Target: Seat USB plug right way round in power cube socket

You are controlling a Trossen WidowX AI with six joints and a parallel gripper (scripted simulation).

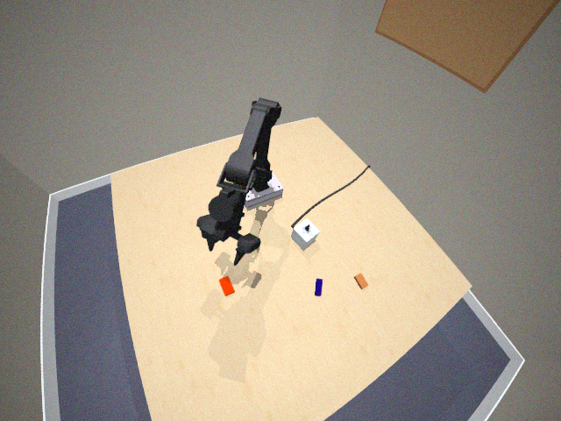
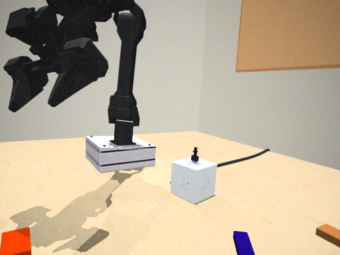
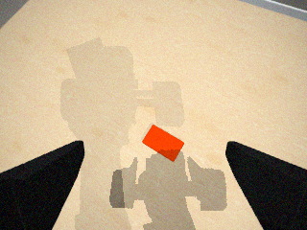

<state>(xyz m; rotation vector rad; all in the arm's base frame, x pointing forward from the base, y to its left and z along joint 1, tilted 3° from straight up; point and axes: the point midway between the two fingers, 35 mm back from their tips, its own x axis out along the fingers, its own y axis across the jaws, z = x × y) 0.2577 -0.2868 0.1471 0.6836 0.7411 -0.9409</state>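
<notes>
My gripper tip is now 33 cm to the right of the dark USB plug, 11 cm above it and 2 cm short of it. Round my gripper tip: blue block 25 cm to the left, 22 cm ahead, 20 cm below; then orange-red block 20 cm below, 3 cm to the right, 2 cm ahead; then tan block 41 cm to the left, 30 cm ahead, 20 cm below.
</notes>
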